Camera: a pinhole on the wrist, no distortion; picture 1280 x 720 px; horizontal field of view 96.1 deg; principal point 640.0 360.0 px. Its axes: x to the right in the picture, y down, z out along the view. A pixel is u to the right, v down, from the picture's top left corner.
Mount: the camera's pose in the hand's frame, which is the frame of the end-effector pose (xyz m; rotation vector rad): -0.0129 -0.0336 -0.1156 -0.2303 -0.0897 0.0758
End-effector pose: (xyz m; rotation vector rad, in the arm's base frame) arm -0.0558 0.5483 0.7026 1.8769 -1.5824 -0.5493
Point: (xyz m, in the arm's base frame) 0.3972 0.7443 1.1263
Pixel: behind the camera
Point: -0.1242 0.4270 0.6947
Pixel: 1056.8 464.5
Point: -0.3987 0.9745 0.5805
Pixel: 47.0 499.6
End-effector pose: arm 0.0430 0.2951 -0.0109 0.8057 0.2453 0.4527
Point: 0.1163 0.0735 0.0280
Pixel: 613.1 34.4
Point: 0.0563 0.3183 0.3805
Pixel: 743.6 676.8
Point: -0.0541 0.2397 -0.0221
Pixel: 212.5 367.9
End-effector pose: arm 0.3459 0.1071 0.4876 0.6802 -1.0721 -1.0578
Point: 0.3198 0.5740 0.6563
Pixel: outside the picture
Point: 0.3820 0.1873 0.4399
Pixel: 170.7 525.6
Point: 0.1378 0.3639 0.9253
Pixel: 627.6 679.2
